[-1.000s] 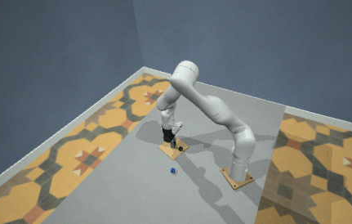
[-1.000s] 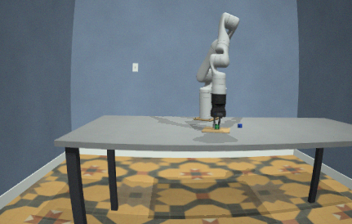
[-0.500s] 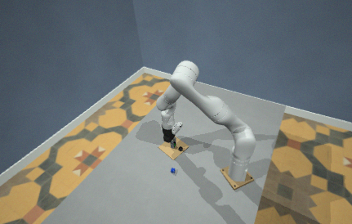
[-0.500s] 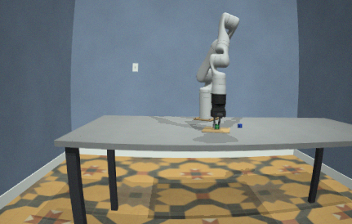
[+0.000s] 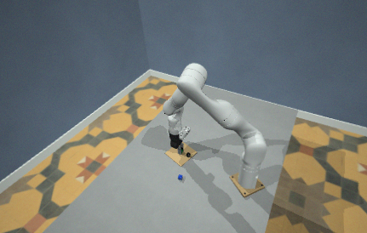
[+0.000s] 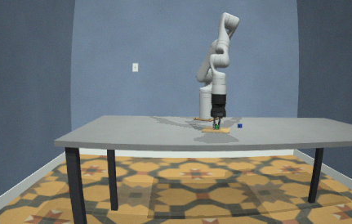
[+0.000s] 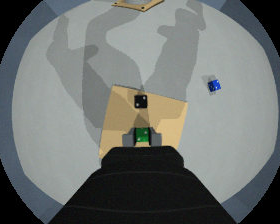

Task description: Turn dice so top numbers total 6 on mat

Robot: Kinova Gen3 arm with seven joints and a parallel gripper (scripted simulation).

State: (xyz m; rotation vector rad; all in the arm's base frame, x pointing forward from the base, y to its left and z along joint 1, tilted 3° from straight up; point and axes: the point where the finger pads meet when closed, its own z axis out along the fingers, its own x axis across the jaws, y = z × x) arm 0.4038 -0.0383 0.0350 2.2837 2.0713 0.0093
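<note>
Now: hand 1 cm above the green die. Round my hand: black die 5 cm behind, 1 cm below; then blue die 16 cm to the left, 7 cm behind, 2 cm below; then tan mat 2 cm below.
</note>
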